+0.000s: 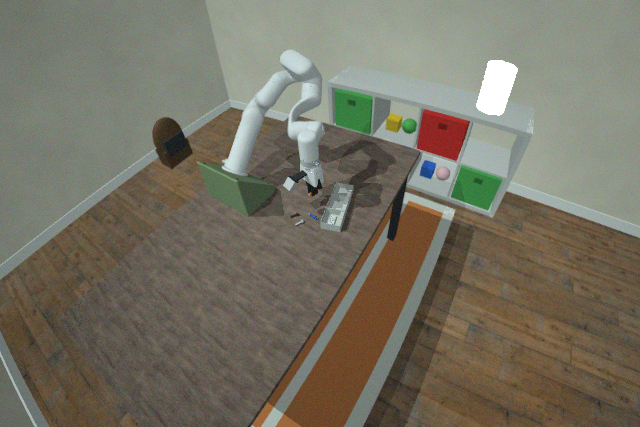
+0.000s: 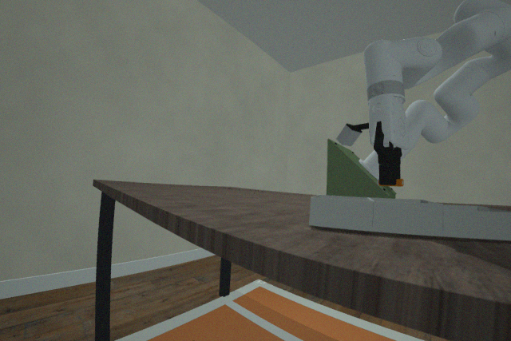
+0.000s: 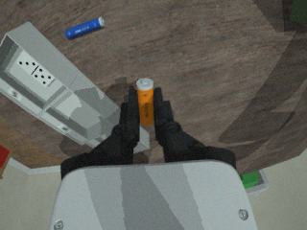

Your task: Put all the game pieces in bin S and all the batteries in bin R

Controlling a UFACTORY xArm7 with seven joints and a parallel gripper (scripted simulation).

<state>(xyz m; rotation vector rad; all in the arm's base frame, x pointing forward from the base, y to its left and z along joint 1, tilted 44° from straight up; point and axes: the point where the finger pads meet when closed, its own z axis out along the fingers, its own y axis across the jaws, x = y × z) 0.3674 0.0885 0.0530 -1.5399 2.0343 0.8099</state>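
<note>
Now: the white bin 11 cm ahead of my hand, 6 cm below it and 2 cm to the left of it. Round my hand: blue battery: 8 cm below, 7 cm to the right, 4 cm ahead; then orange battery: 2 cm below; then black bolt: 10 cm to the right, 8 cm below, 3 cm behind.
</note>
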